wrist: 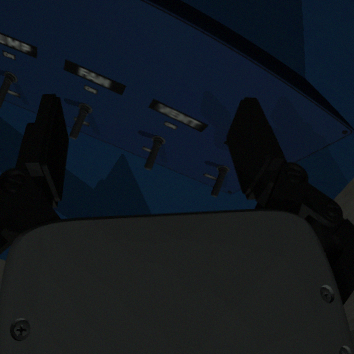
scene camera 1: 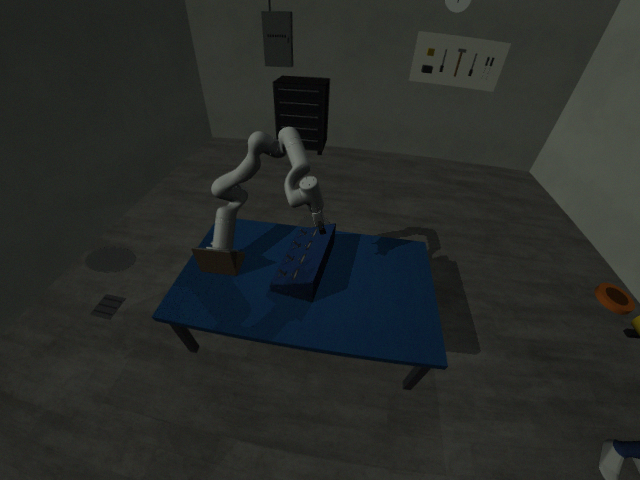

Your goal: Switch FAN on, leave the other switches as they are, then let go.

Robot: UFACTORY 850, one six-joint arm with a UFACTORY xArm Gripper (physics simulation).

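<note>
The blue sloped switch box (scene camera 1: 316, 258) (wrist: 125, 40) stands on the table. In the wrist view, the FAN lever (wrist: 81, 121) points away from its FAN label (wrist: 94, 78) and the ON mark (wrist: 90, 90). The VENT lever (wrist: 154, 153), the lever left of FAN (wrist: 7, 89) and the rightmost lever (wrist: 219, 181) lean the same way. The left label is cut off; the rightmost lever's label is hidden by a finger. My gripper (scene camera 1: 321, 230) (wrist: 151, 115) is open and empty at the box's far end; the FAN and VENT levers appear between its fingers in the wrist view.
The box stands on a blue table (scene camera 1: 382, 299). A brown panel (scene camera 1: 214, 261) stands by the arm's base. A dark drawer cabinet (scene camera 1: 302, 98) stands by the back wall. An orange ring-shaped object (scene camera 1: 600, 295) and part of a figure's legs (scene camera 1: 611, 459) show at the right.
</note>
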